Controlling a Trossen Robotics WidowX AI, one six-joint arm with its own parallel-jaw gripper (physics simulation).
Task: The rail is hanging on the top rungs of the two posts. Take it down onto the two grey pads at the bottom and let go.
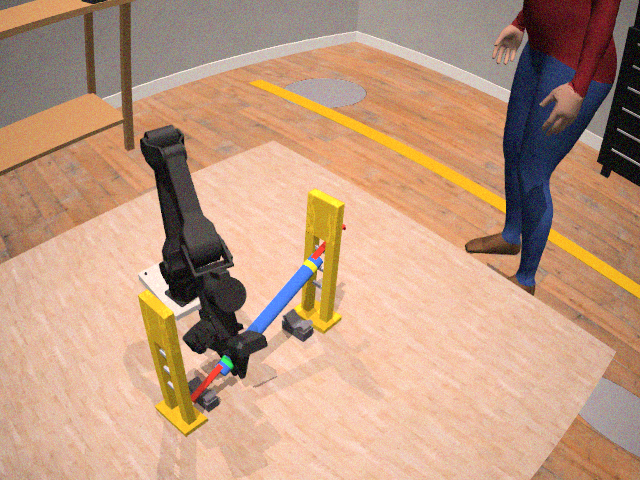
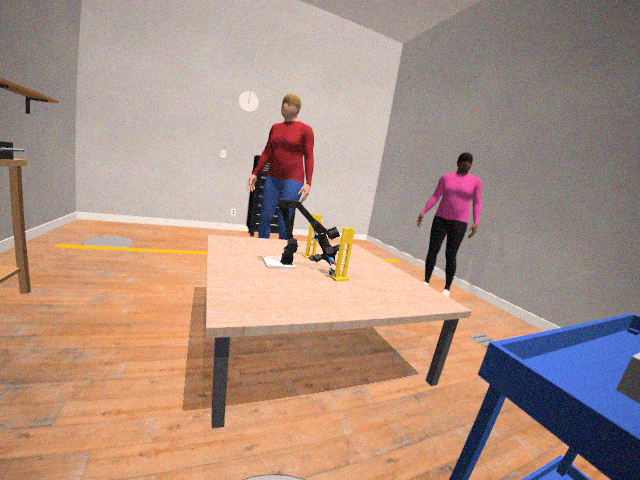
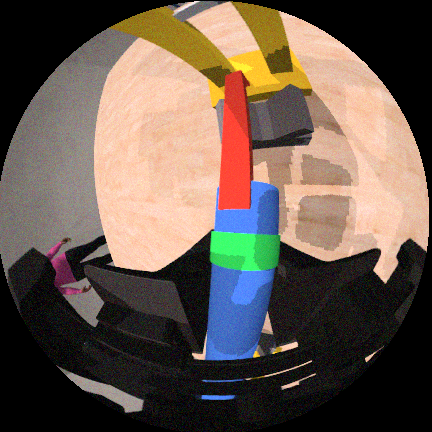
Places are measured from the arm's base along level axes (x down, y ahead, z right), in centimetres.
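Pixels of known places: gripper, fingertip midpoint: [image 1: 239, 376] [image 2: 332, 264] [image 3: 233, 234]; arm's base, link origin: [image 1: 182, 293] [image 2: 286, 263].
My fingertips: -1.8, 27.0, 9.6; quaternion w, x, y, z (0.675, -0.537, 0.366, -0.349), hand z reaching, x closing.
Note:
Ahead of a thing's pixels: the offset from my fingertips to its middle, as dx, dy, dz. "pt": to the spot under its first point. Level surfaces: height alone.
The rail {-7.9, -1.9, -10.8} [image 1: 284, 297] [image 3: 237, 320] is a blue tube with red end bars, a green band and a yellow band. It is tilted: the green-band end is low by the near yellow post [image 1: 156, 315] [image 3: 280, 80], and the yellow-band end is higher, its red bar passing through the far yellow post {pt -22.9, -1.3, -25.1} [image 1: 324, 217]. My gripper [image 1: 247, 351] [image 3: 233, 234] is shut on the rail beside the green band. The near grey pad {+1.4, -2.9, +7.7} [image 1: 209, 400] [image 3: 290, 112] lies at the near post's foot, partly behind the red bar. The far grey pad {+1.4, -2.1, -19.9} [image 1: 298, 326] lies below the raised end. Contact with either pad is unclear.
Both posts stand on the wooden table {dx +3.6} [image 1: 465, 361] [image 2: 289, 304], with grey rungs between their legs. The arm's white base plate [image 1: 149, 279] [image 2: 279, 264] is behind the rail. A person in red [image 1: 568, 46] [image 2: 286, 149] stands beyond the table.

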